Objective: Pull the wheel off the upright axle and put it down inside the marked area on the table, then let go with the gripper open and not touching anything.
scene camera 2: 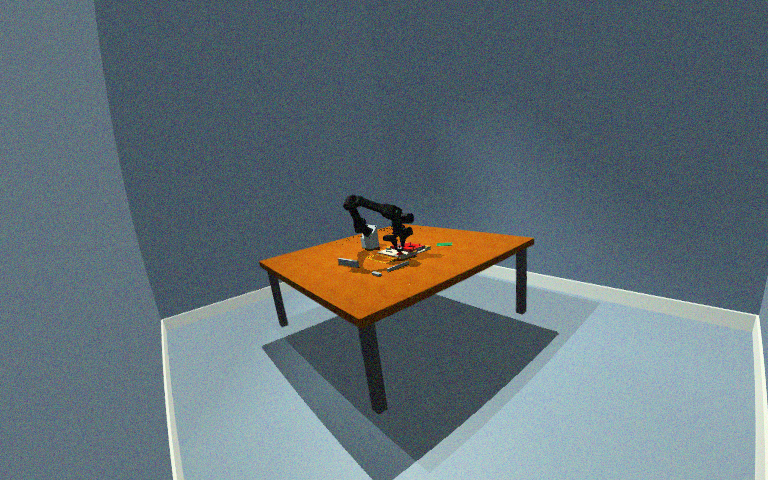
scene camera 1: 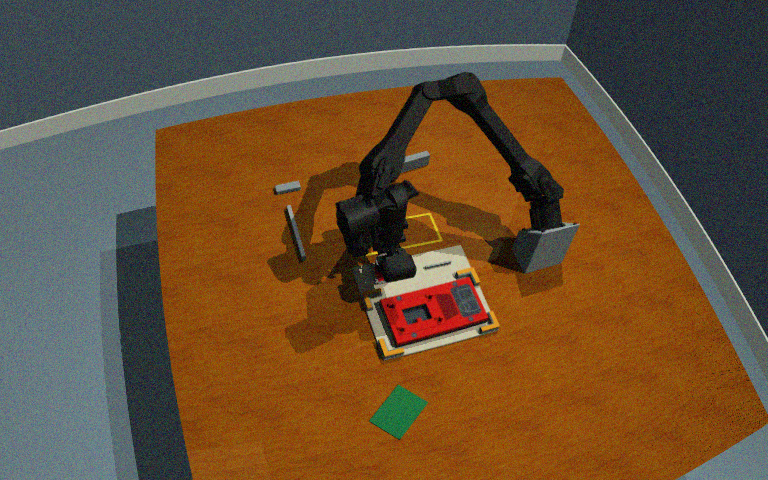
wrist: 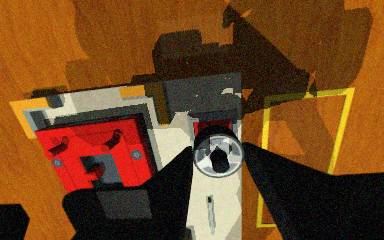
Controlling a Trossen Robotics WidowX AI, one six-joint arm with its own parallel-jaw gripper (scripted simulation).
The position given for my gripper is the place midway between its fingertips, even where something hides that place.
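Note:
My gripper (scene camera 1: 383,263) is visible, also in the wrist view (wrist: 216,149). A red part (scene camera 1: 452,306) appears likewise in the wrist view (wrist: 116,151). A green card (scene camera 1: 399,411) is seen as well; in the wrist view the card is out of frame.

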